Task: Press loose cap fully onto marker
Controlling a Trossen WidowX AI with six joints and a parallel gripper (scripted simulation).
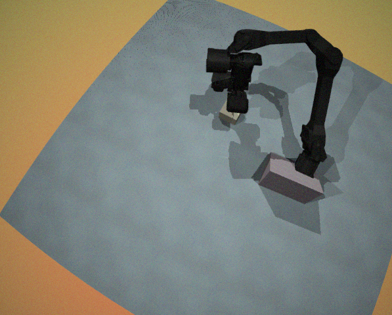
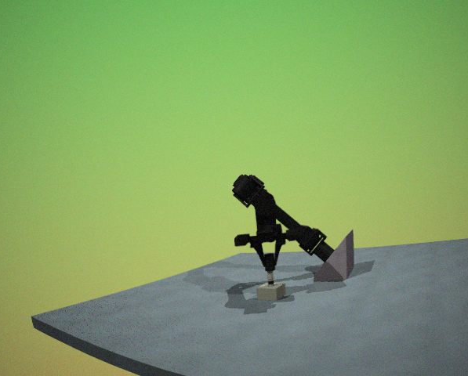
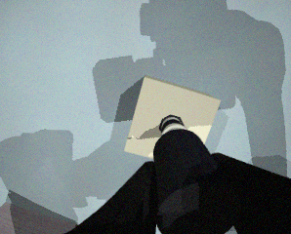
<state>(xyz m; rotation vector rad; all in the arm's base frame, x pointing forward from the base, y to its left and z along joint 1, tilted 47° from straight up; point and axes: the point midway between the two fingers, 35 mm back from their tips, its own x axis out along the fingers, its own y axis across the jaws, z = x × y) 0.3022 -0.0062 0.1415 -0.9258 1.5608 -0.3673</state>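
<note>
Now: gripper tip 80 mm above the holder block. The rest, counted from my gripper tip: marker cap (10 mm above).
</note>
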